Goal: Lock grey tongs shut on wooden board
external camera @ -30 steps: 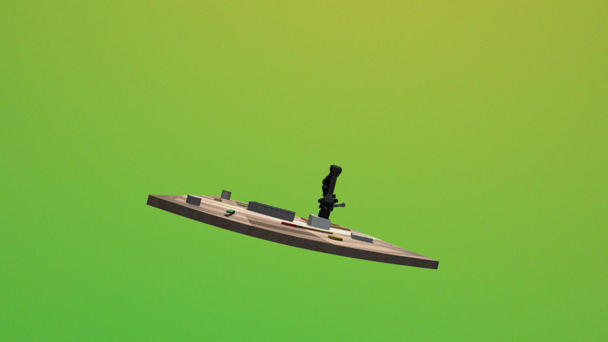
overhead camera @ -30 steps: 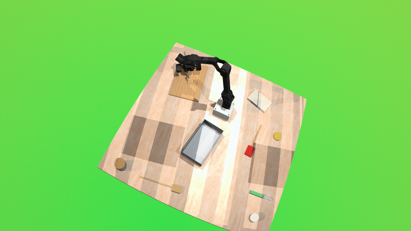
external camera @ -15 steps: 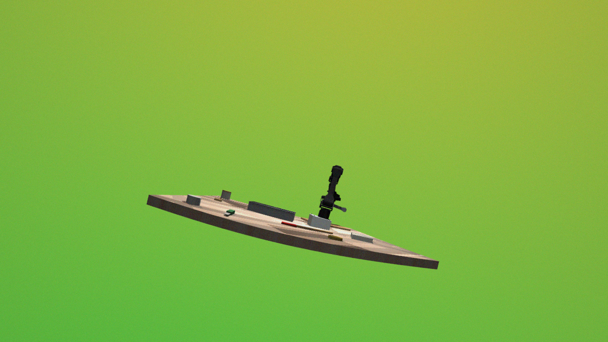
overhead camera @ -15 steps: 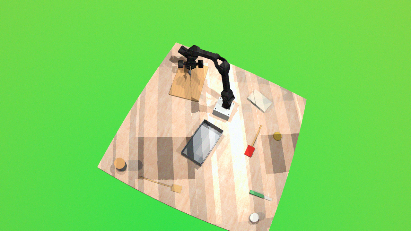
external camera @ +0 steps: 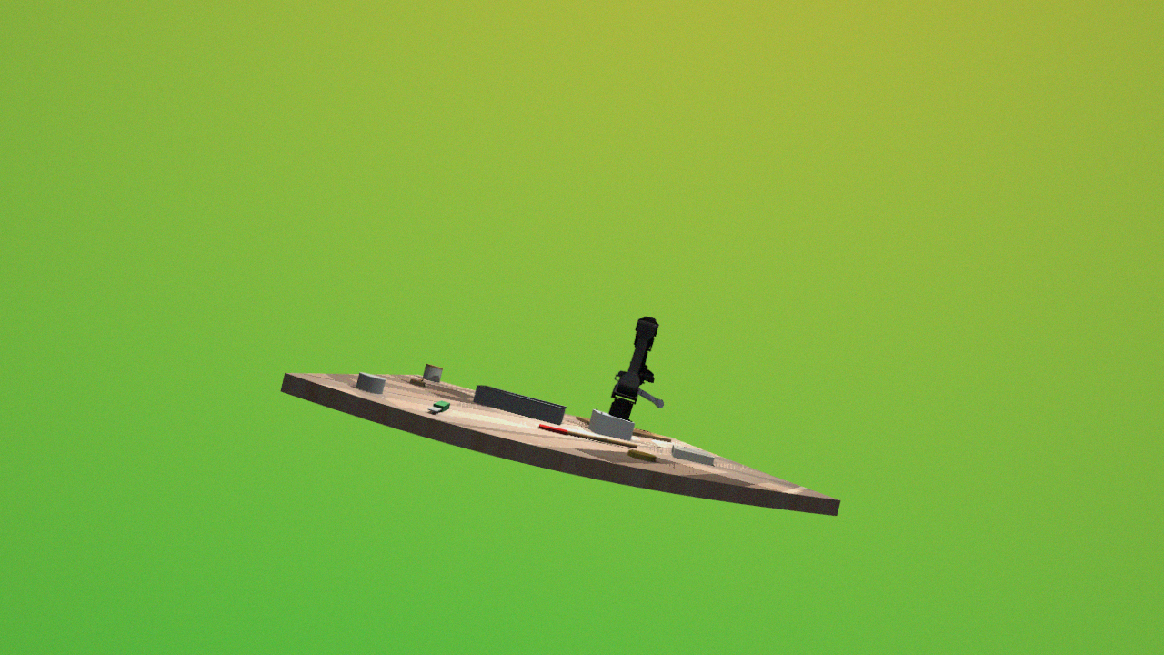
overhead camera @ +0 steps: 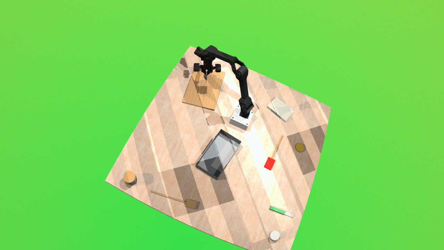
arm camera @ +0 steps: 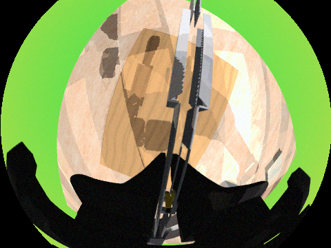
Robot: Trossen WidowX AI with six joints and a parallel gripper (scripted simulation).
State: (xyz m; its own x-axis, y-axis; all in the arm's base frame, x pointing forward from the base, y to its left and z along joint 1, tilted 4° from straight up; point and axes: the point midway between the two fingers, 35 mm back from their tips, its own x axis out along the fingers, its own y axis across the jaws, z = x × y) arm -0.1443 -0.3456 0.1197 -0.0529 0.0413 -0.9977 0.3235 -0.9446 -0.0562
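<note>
Now: the wooden board 15 cm below my gripper tip. Also, from my gripper tip: roasting tin: 48 cm ahead, 26 cm to the left, 13 cm below; white block: 2 cm behind, 59 cm to the left, 14 cm below.
</note>
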